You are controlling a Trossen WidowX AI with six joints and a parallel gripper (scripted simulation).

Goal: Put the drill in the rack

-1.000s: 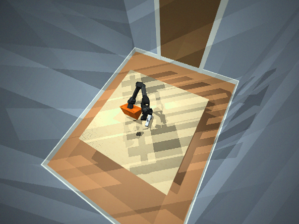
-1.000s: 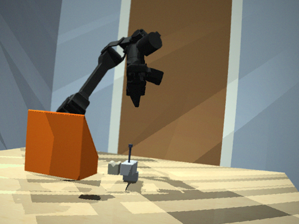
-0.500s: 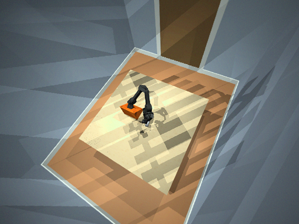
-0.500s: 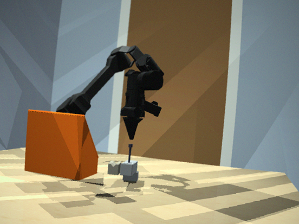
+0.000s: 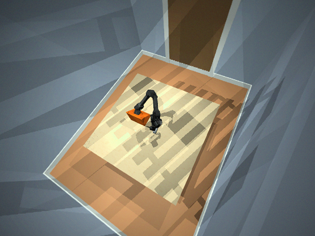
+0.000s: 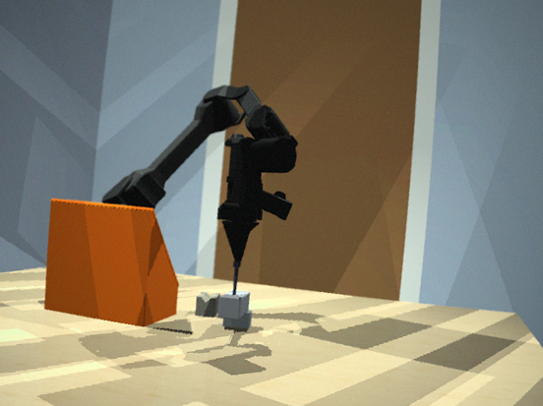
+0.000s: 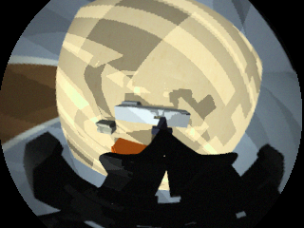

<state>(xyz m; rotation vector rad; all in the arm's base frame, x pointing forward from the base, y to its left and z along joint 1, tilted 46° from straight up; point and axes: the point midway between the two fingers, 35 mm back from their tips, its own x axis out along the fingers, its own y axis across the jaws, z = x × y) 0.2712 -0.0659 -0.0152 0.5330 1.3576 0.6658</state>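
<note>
The thin dark drill lies 3 cm below my gripper tip. Round my gripper tip: small grey rack (10 cm behind, 18 cm to the left, 12 cm below).
</note>
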